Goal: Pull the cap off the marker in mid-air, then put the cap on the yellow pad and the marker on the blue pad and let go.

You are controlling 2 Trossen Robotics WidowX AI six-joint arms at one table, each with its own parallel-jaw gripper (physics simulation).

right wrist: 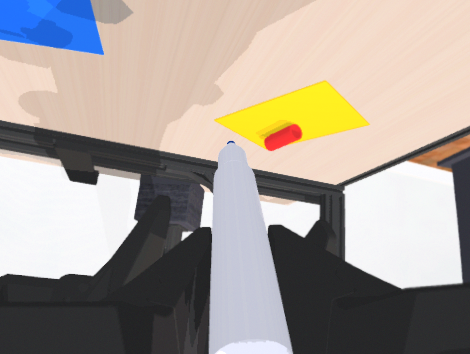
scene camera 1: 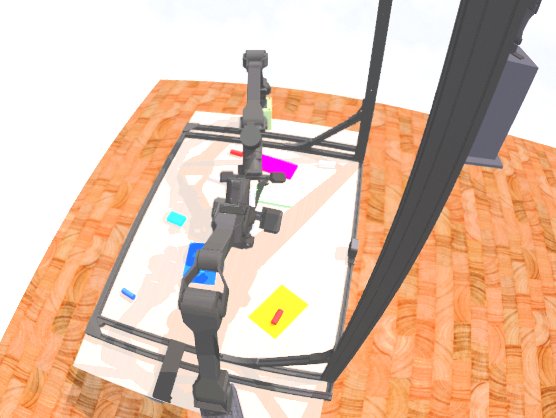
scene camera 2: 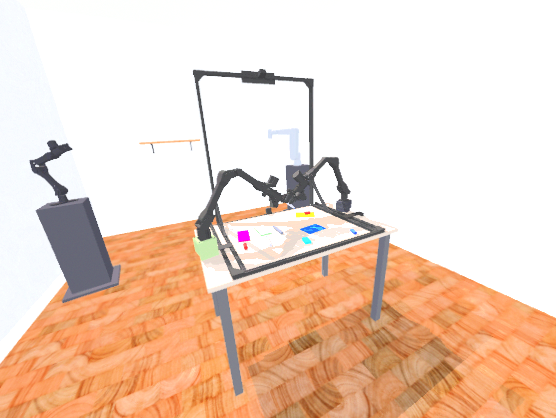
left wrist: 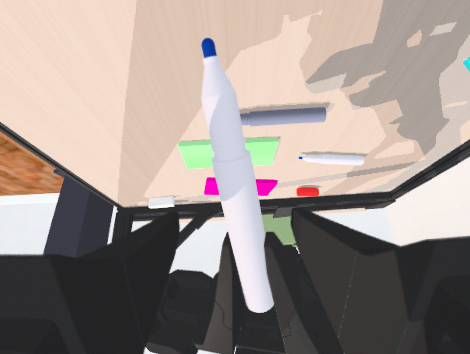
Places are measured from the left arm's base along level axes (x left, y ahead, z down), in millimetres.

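Pixels of known places: left gripper, fingertip midpoint: [right wrist: 253, 215] [scene camera 1: 253, 211] [scene camera 2: 287, 203] [left wrist: 235, 218]; right gripper, fingertip midpoint: [right wrist: 239, 239] [scene camera 1: 251, 207] [left wrist: 247, 237]; left arm's base at its link origin: [scene camera 1: 218, 404] [scene camera 2: 344, 200]; right arm's base at its link origin: [scene camera 2: 204, 237].
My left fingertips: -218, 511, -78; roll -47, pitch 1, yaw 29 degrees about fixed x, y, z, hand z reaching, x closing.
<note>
For each thing: its top centre in the pictures, then the offset to it from my left fingertips, as dx, dy, dz. "spot": a spot on its surface instead.
- cap at its top centre: [right wrist: 282, 145] [scene camera 1: 277, 315] +2, -271, +145
- yellow pad at its top centre: [right wrist: 290, 122] [scene camera 1: 278, 311] [scene camera 2: 305, 214] -7, -250, +165
- blue pad at its top centre: [scene camera 1: 201, 262] [scene camera 2: 312, 228] +185, -32, +165
- grey marker at its top centre: [left wrist: 269, 123] -7, +120, +147
- thin white pen at its top centre: [left wrist: 332, 163] +51, +284, +150
- green pad at a spot on its surface: [left wrist: 265, 150] spot: -39, +193, +158
- magenta pad at its top centre: [left wrist: 239, 189] [scene camera 1: 275, 165] [scene camera 2: 243, 235] -146, +312, +158
- red piece at its top centre: [left wrist: 308, 195] [scene camera 1: 236, 151] -18, +415, +145
- cyan block at its top centre: [scene camera 1: 176, 217] +246, +158, +151
- blue cylinder at its top centre: [scene camera 1: 127, 292] +443, -102, +145
A white marker [left wrist: 232, 175] [right wrist: 240, 250] with a bare blue tip is in mid-air, and no cap shows on it. My right gripper [right wrist: 239, 239] [left wrist: 247, 237] is shut on its barrel near the rear end. My left gripper [left wrist: 235, 218] is open; its fingers stand apart on either side of the marker in the left wrist view, touching nothing. A red hollow cylinder, like a cap, [scene camera 1: 277, 317] [right wrist: 284, 137] lies on the yellow pad [scene camera 1: 285, 297] [right wrist: 315, 105]. The blue pad [scene camera 1: 195, 252] [right wrist: 82, 40] is partly hidden by the left arm in scene camera 1.
A grey marker [left wrist: 295, 116], a thin white pen [left wrist: 335, 159], a green pad [left wrist: 265, 150], a magenta pad [scene camera 1: 280, 166] and a red piece [scene camera 1: 236, 153] lie at the far side. A cyan block [scene camera 1: 176, 218] and a blue cylinder [scene camera 1: 128, 293] lie at the left. The arms nearly meet over the table.
</note>
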